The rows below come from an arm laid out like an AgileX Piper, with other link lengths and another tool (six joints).
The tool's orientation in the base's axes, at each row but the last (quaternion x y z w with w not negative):
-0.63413 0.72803 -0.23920 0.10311
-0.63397 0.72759 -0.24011 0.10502
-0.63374 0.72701 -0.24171 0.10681
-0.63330 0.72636 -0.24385 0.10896
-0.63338 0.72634 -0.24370 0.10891
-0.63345 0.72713 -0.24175 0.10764
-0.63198 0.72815 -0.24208 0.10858
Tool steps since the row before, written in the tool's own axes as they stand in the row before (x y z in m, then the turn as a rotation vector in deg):
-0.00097 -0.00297 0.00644 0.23 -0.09 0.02
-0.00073 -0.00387 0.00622 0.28 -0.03 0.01
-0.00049 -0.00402 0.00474 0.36 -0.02 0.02
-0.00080 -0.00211 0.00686 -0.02 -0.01 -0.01
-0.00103 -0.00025 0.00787 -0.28 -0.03 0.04
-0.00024 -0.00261 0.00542 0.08 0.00 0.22
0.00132 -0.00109 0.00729 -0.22 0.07 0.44
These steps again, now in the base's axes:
0.00569 -0.00070 -0.00429 0.05 -0.24 0.06
0.00635 -0.00095 -0.00361 -0.02 -0.28 0.05
0.00577 -0.00087 -0.00219 -0.04 -0.36 0.05
0.00517 -0.00087 -0.00496 0.01 0.02 0.01
0.00407 -0.00072 -0.00678 0.09 0.26 -0.06
0.00482 -0.00114 -0.00342 0.09 -0.13 -0.18
0.00409 -0.00295 -0.00553 0.18 0.13 -0.44

